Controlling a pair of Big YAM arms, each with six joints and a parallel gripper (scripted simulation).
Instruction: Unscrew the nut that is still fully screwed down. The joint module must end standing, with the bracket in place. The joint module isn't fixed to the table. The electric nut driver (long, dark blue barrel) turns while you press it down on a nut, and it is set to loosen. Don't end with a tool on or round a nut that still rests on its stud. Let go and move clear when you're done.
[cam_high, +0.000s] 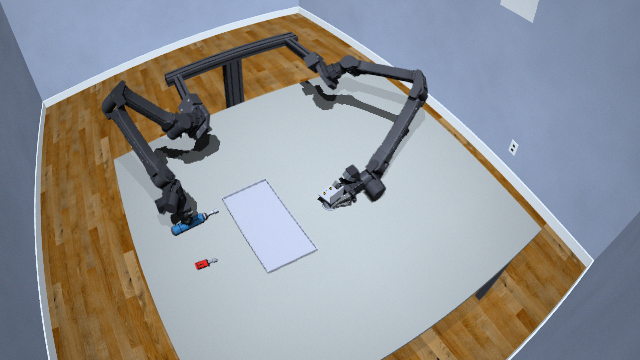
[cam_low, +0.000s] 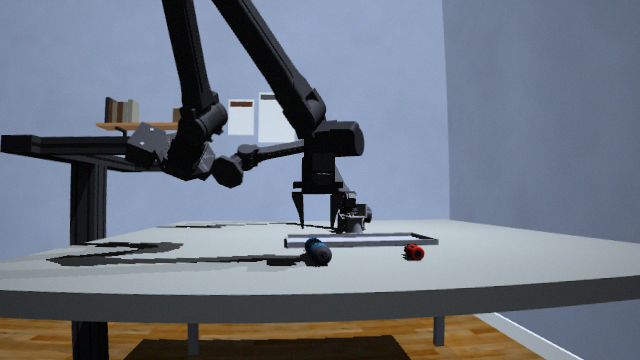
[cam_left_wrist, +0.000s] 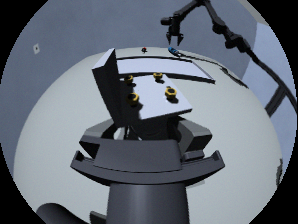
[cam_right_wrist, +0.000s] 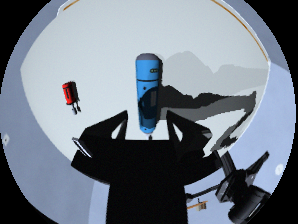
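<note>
Right now the bracket is 5 cm above my left hand. The rest, counted from my left hand: red tool 3 cm ahead, 59 cm to the right, 1 cm below.
</note>
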